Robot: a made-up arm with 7 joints. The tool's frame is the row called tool.
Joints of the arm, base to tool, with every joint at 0 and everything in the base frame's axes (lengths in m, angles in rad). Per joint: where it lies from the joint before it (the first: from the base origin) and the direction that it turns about. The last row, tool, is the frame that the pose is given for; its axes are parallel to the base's.
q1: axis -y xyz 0 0 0.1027
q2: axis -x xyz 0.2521 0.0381 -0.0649
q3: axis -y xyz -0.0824 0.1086 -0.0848
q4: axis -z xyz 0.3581 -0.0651 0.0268
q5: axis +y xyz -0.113 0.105 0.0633
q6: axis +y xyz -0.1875 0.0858 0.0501
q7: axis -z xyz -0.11 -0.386 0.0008
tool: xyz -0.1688 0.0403 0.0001
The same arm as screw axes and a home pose.
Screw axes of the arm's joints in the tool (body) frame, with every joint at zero. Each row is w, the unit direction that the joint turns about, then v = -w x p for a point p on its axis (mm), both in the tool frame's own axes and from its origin. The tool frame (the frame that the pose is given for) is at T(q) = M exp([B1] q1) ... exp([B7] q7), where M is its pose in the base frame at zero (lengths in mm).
B1: w 0 -1 0 v 8.6 0 -51.5
B2: w -1 0 0 v 0 56.3 111.4
B3: w 0 -1 0 v -141.1 0 -221.2
B4: w 0 0 -1 v -154.9 579.3 0
B5: w 0 1 0 v 51 0 466.3
B6: w 0 1 0 v 0.9 0 278.8
B7: w 0 0 -1 v 40.3 168.8 0
M: xyz -51.5 -73.3 94.1 (mm) rpy 0 0 0 (rad, as in URDF)

